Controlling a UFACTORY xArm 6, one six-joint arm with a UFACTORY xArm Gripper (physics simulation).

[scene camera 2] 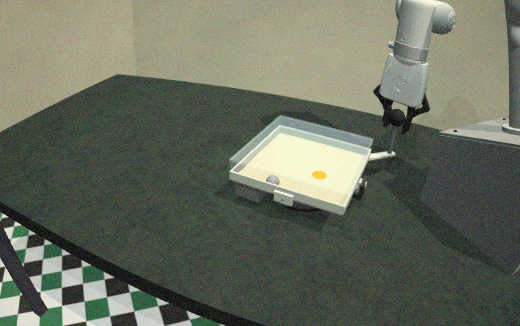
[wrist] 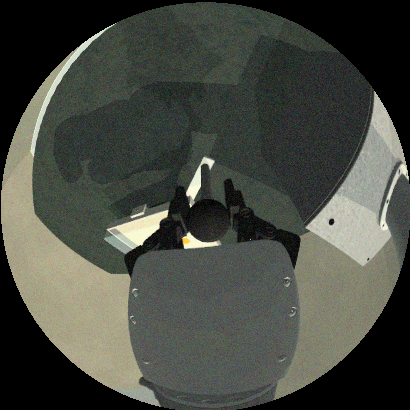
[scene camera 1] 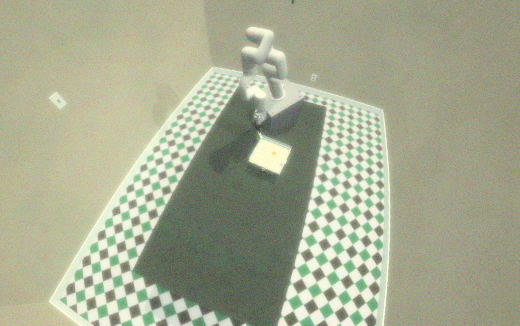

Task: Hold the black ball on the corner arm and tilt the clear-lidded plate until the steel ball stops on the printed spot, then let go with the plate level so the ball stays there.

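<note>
My gripper [scene camera 2: 397, 122] [wrist: 205, 192] is shut on the black ball [scene camera 2: 396, 117] [wrist: 208, 220], which tops a thin rod on the corner arm [scene camera 2: 382, 156] [wrist: 197, 184]. The clear-lidded plate [scene camera 1: 256, 159] [scene camera 2: 314, 203] [wrist: 150, 222] stands to the left of my gripper in scene camera 2 and looks slightly tilted. The steel ball [scene camera 2: 272, 180] is near the plate's front wall in scene camera 2, to the left of the orange printed spot [scene camera 1: 274, 153] [scene camera 2: 319, 175] [wrist: 186, 240] and apart from it. My gripper and the plate's near part hide some of the plate in the wrist view.
The dark table top [scene camera 1: 215, 225] [scene camera 2: 165, 240] [wrist: 165, 55] bears the plate. The grey robot base block [scene camera 2: 470, 190] [wrist: 345, 220] stands on the right in scene camera 2. A knob [scene camera 2: 361, 186] sticks out from the plate's right side, and a grey block [scene camera 2: 248, 193] shows under its left end.
</note>
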